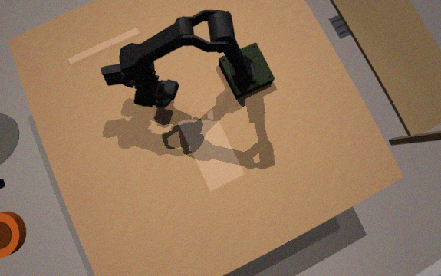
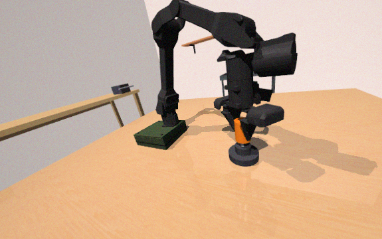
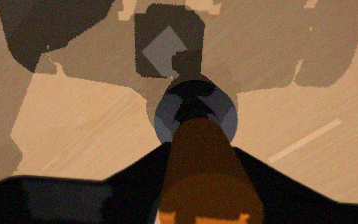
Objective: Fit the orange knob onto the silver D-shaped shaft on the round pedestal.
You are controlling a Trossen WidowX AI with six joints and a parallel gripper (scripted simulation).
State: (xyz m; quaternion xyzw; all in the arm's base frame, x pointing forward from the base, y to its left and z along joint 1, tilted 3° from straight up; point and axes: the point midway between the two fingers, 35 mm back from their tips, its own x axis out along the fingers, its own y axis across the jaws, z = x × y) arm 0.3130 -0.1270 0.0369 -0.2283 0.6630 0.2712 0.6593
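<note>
The orange knob is 30 mm above my gripper tip. Round my gripper tip: black round pedestal 40 mm below.
</note>
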